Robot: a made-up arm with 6 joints.
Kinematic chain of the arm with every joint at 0, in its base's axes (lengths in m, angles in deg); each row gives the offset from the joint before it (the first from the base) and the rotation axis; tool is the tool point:
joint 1: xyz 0 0 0.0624 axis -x
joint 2: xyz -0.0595 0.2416 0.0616 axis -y
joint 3: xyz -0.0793 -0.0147 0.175 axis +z
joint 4: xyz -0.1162 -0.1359 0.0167 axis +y
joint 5: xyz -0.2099 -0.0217 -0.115 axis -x
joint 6: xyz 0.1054 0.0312 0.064 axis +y
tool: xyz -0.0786 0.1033 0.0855
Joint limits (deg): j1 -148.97..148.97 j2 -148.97..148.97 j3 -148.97..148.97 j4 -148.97..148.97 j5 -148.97..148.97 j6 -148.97..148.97
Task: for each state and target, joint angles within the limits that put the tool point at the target. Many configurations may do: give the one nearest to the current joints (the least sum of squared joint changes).
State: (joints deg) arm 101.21 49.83 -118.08 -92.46 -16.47 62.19
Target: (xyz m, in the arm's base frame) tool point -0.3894 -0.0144 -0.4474
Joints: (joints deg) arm 98.61 32.36 -101.11 -54.22 -61.34 53.85
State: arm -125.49 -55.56 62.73 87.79 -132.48 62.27
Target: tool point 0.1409 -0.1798 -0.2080
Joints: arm -104.49 -43.07 47.27 92.56 -134.92 59.66
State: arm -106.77 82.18 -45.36 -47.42 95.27 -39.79
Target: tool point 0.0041 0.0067 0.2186
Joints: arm -113.29 71.32 -44.28 -69.46 92.15 -36.98
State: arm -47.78 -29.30 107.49 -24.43 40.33 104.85
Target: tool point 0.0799 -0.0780 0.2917
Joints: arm -48.44 -41.59 120.02 -20.05 1.40 94.13
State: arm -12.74 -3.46 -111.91 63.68 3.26 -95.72
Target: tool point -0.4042 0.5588 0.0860
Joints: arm 15.22 30.89 -67.12 61.49 9.67 -98.49
